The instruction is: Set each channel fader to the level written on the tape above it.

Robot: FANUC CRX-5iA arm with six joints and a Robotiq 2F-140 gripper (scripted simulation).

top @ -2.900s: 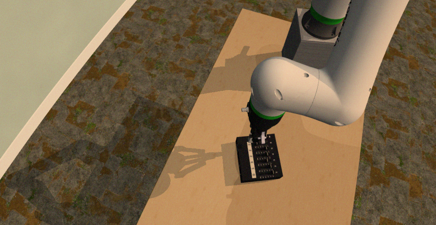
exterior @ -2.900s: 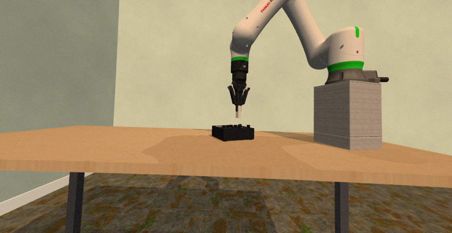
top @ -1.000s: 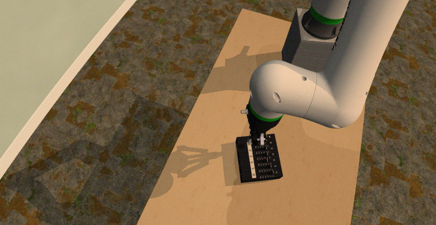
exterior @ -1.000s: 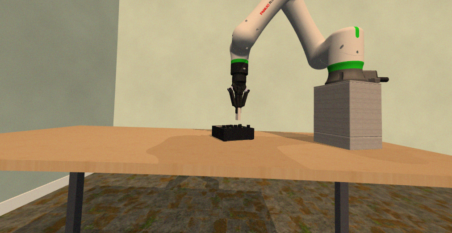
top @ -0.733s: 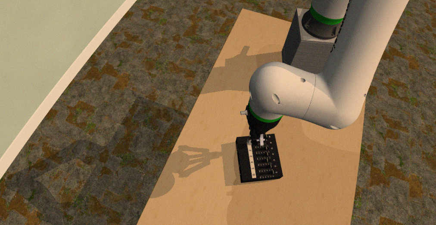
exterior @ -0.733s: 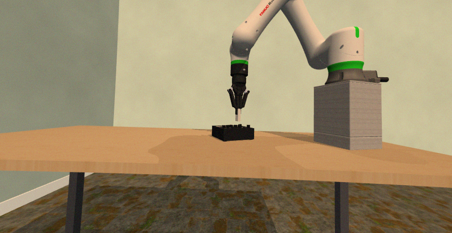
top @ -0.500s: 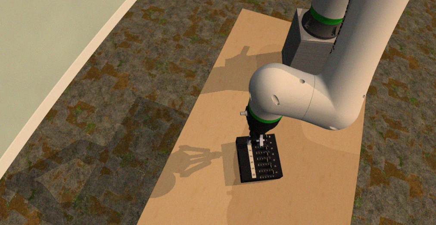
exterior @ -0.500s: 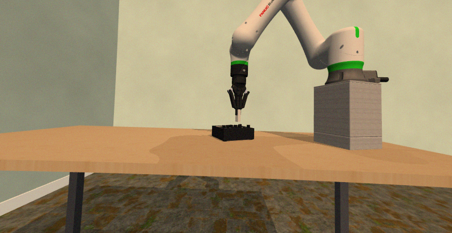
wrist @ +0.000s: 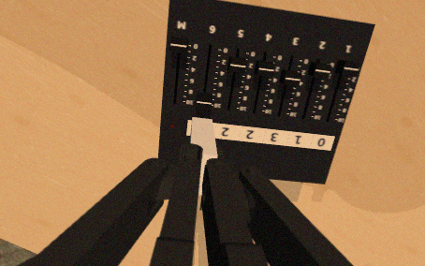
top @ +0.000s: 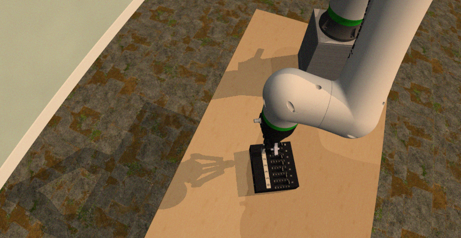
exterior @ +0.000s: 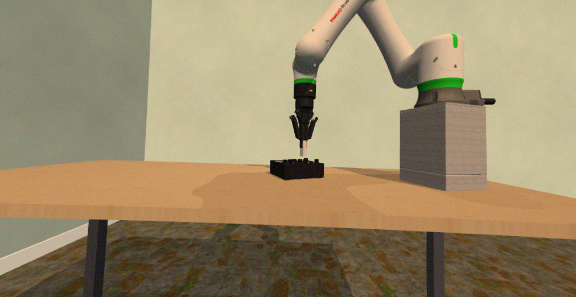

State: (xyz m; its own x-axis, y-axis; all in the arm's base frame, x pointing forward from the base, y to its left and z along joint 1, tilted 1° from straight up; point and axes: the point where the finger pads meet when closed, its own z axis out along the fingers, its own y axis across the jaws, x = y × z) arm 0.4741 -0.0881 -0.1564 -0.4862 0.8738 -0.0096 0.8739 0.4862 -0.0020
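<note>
The channel 6 cap is 4 cm below my hand, 2 cm to the left of it and 1 cm behind it. Round my hand: master fader cap (5 cm to the left, 5 cm behind, 4 cm below); then channel 5 cap (6 cm to the left, 4 cm below, 1 cm behind); then channel 4 cap (7 cm to the left, 4 cm below, 1 cm ahead).
</note>
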